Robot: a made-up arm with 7 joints.
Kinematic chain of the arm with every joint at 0, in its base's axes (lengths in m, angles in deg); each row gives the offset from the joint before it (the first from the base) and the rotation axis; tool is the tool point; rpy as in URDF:
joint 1: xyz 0 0 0.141 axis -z
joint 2: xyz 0 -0.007 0.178 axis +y
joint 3: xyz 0 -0.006 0.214 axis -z
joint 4: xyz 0 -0.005 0.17 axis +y
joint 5: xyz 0 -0.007 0.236 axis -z
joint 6: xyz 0 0 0.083 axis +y
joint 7: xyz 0 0 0.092 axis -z
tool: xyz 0 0 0 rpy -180 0 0
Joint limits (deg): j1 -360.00..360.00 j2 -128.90..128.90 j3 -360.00..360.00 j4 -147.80..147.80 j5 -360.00..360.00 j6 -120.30..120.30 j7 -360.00..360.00
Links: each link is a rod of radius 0.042 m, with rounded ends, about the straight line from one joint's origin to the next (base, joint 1, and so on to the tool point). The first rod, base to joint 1, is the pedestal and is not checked.
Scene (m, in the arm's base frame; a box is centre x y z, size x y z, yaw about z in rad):
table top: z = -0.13
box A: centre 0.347 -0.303 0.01 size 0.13 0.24 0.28 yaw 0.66
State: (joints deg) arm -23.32 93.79 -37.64 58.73 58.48 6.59 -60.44
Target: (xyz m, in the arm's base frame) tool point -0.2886 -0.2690 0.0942
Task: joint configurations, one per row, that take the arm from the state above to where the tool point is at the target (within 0.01 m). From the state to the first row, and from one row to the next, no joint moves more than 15 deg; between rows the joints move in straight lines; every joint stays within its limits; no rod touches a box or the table.
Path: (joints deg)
1: -12.19 80.24 -24.26 70.75 58.20 10.46 -60.44
2: -1.06 66.69 -10.88 82.76 57.93 14.34 -60.44
3: 10.07 53.14 2.51 94.78 57.65 18.21 -60.44
4: 21.20 39.59 15.89 106.79 57.37 22.09 -60.44
5: 35.63 53.99 24.86 107.32 57.80 22.66 -60.44
6: 50.06 68.40 33.82 107.85 58.22 23.24 -60.44
7: 64.49 82.80 42.79 108.38 58.65 23.82 -60.44
8: 78.92 97.20 51.76 108.90 59.08 24.40 -60.44

